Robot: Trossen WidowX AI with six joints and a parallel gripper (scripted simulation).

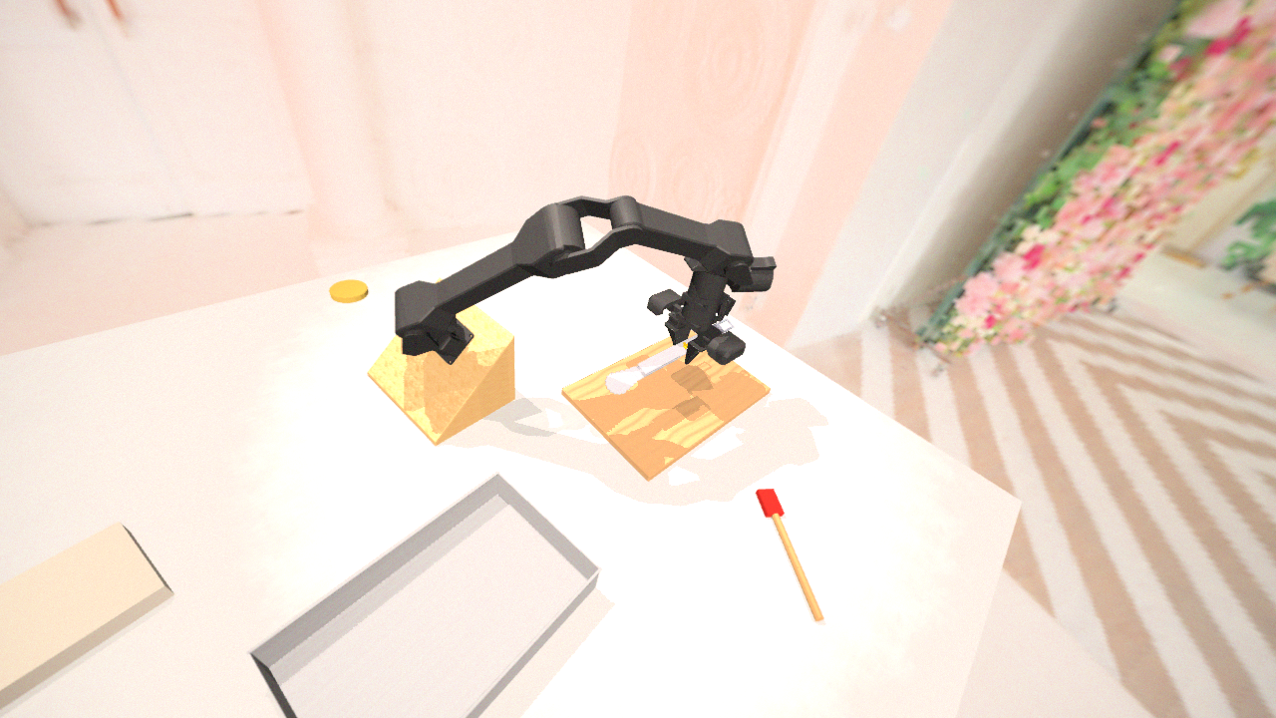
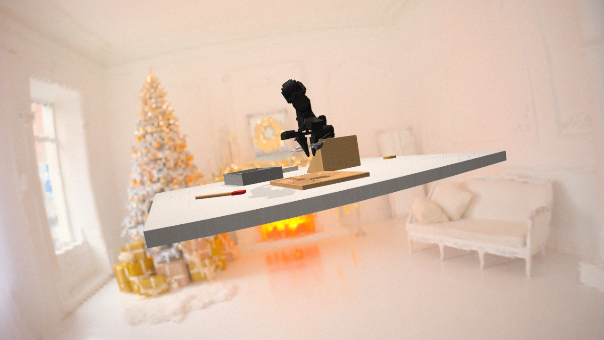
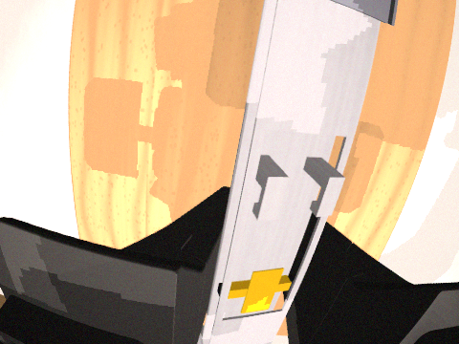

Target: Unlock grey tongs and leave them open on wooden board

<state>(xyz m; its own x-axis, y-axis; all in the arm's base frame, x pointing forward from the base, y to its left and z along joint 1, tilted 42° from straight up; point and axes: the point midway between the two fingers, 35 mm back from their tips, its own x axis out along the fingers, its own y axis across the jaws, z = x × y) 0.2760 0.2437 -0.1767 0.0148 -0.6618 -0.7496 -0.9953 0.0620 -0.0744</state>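
Right now my gripper tip is 8 cm above the wooden board. Also, from my gripper tip: roasting tin: 53 cm to the right, 7 cm ahead, 6 cm below; yellow lock piece: 4 cm above; beige slab: 82 cm to the right, 22 cm behind, 8 cm below.
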